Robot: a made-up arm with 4 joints.
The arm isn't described. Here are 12 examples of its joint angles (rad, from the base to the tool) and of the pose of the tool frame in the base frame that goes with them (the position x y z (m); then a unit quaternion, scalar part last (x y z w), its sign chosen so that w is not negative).
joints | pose
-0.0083 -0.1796 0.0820 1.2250 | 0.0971 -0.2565 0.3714 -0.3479 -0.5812 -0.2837 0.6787
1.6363 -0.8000 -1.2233 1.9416 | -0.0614 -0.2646 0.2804 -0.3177 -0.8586 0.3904 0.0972
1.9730 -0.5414 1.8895 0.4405 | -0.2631 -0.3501 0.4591 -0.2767 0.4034 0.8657 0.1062
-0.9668 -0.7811 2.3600 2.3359 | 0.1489 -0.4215 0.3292 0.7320 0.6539 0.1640 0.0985
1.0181 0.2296 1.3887 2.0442 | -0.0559 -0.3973 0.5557 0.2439 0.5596 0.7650 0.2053
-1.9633 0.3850 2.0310 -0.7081 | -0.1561 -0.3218 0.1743 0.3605 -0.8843 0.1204 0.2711
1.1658 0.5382 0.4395 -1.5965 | -0.0875 -0.2450 0.4429 -0.3075 0.2562 -0.0337 0.9158
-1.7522 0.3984 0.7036 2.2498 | 0.0123 -0.2839 0.1137 -0.5448 -0.0790 -0.3447 0.7604
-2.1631 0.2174 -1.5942 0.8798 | 0.0126 -0.3135 0.3466 0.5817 0.2675 -0.0658 0.7654
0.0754 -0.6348 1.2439 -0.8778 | 0.0911 -0.3534 0.3576 -0.4412 0.3683 -0.5368 0.6177
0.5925 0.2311 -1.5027 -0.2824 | -0.1084 -0.3027 0.3185 -0.5445 -0.4618 0.3985 0.5757
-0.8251 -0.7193 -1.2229 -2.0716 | -0.0529 -0.3672 0.3911 0.6645 -0.2961 -0.6620 0.1805
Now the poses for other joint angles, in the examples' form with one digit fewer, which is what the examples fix.
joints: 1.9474 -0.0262 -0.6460 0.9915
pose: -0.075 -0.192 0.361 0.351 0.934 0.062 0.018
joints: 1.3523 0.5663 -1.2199 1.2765
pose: -0.162 -0.210 0.343 0.083 -0.948 0.186 0.244
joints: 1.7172 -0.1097 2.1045 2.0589
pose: -0.261 -0.382 0.470 0.047 0.217 0.782 0.583
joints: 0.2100 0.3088 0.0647 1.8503
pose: 0.069 -0.274 0.472 -0.071 -0.728 -0.510 0.453
